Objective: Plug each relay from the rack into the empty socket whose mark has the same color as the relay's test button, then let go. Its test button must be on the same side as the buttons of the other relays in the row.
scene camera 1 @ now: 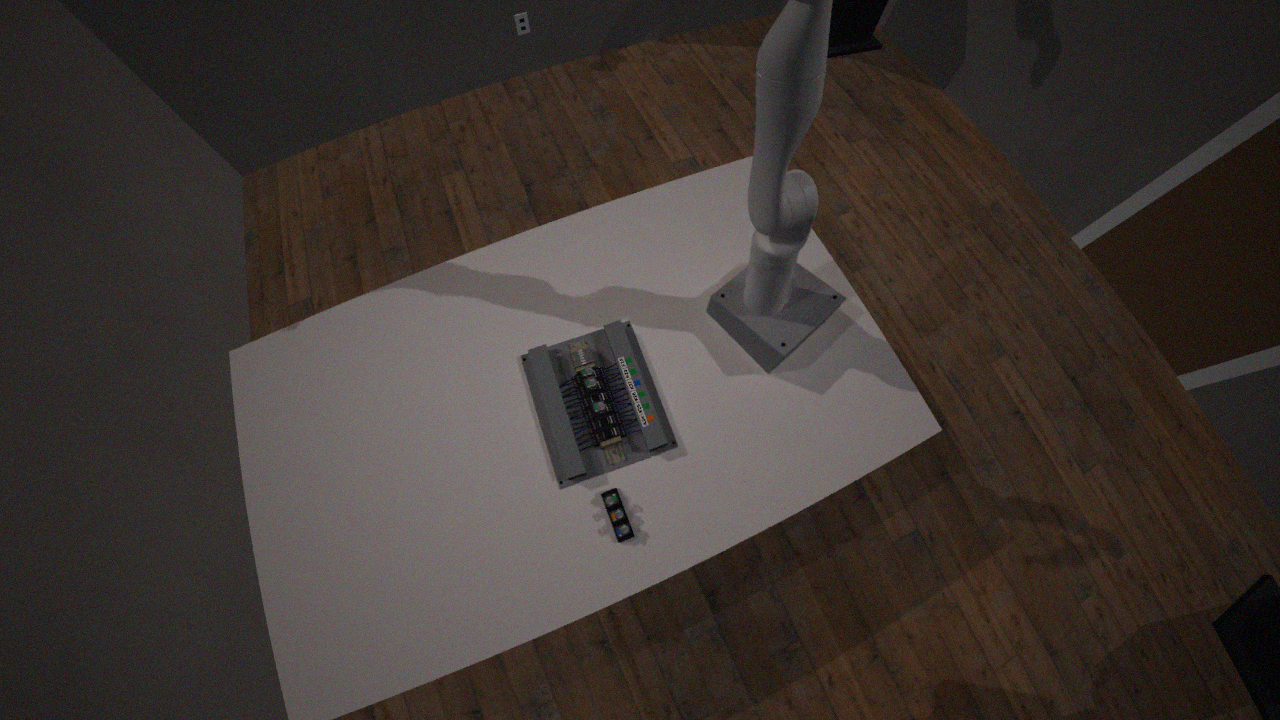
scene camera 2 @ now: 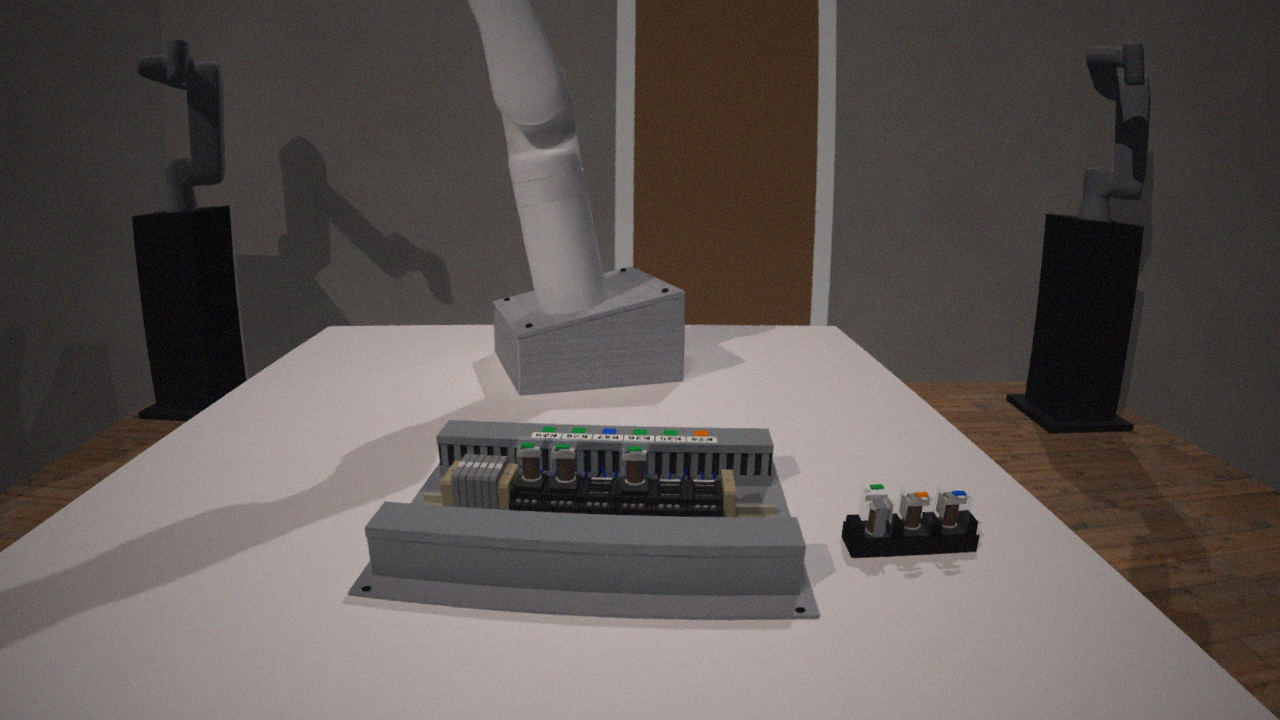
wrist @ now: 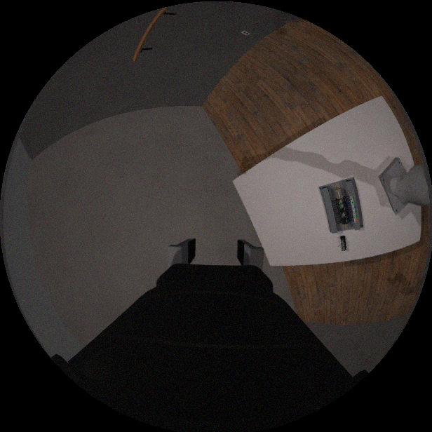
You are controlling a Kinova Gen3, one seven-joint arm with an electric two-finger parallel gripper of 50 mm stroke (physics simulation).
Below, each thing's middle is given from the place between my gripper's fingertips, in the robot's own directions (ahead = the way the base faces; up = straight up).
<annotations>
Right now the black rack (scene camera 2: pixel 853 529) is 87 cm below my hand, 50 cm to the left of it and 4 cm ahead of it.
</annotations>
